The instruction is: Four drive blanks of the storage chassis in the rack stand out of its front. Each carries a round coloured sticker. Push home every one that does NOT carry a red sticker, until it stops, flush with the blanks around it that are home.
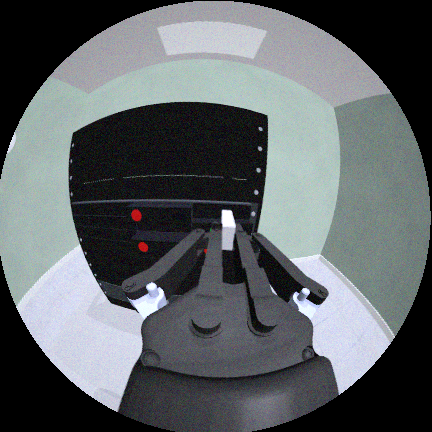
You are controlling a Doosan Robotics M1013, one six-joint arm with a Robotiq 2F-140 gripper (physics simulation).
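Places are measured from the arm's base along level axes (x ahead, y left, z up), in metres.
Pixels of known places: gripper, fingertip midpoint: (225,218).
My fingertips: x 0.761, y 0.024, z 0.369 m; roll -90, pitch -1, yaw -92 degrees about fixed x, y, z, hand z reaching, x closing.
Observation:
Behind a point stands the place of what it marks.
The storage chassis (165,222) {x 0.731, y 0.116, z 0.365 m} is in the black rack (170,145) {x 0.780, y 0.129, z 0.491 m}, left of centre. A red sticker (136,215) {x 0.723, y 0.164, z 0.375 m} is on an upper-left blank, and another red sticker (143,247) {x 0.724, y 0.161, z 0.318 m} is on a blank below it. A sliver of a third red sticker (206,251) shows beside the left finger. A tiny trace of green (210,230) shows at the fingertips; the rest of that sticker and its blank are hidden by the gripper. My gripper (225,218) {x 0.761, y 0.024, z 0.369 m} is shut and empty, its tips in front of the right part of the chassis. Contact cannot be told.
The rack's right post (258,170) {x 0.804, y -0.037, z 0.458 m} has a column of light holes and stands just right of the fingertips. A pale green wall (300,175) is behind it. The light floor (60,320) shows low on both sides. A bright ceiling panel (212,39) is above.

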